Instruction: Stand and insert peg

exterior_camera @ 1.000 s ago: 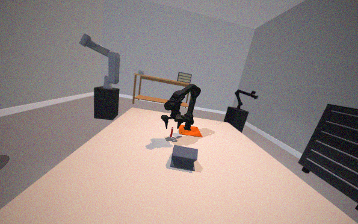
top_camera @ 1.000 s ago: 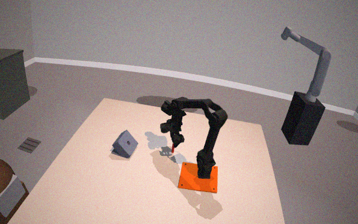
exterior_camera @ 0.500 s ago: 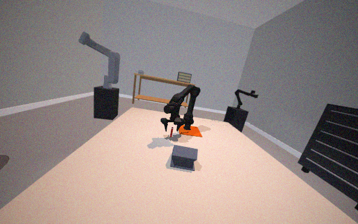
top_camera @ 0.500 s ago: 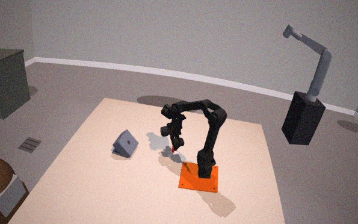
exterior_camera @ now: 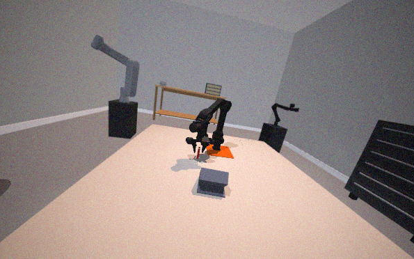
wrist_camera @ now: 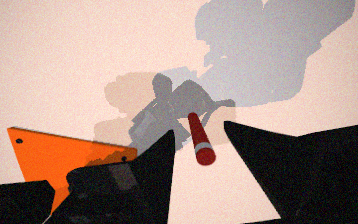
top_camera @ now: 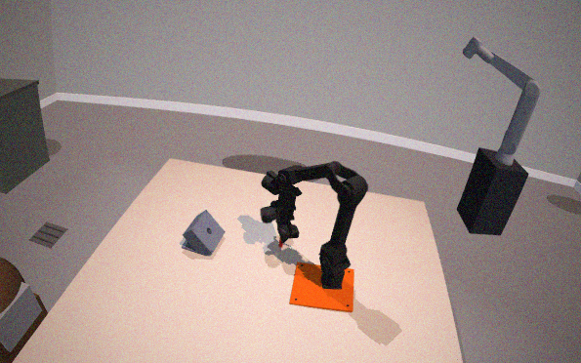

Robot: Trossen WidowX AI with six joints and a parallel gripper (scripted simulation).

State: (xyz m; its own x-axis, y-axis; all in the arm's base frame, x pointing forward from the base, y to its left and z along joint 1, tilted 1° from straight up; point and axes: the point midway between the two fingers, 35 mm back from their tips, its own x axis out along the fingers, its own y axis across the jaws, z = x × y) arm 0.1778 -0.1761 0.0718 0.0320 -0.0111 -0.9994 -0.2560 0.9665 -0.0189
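Now: the grey sloped panel 27 cm ahead of my gripper tip and 4 cm to the left of it. The rest, counted from my gripper tip: red peg 2 cm above.
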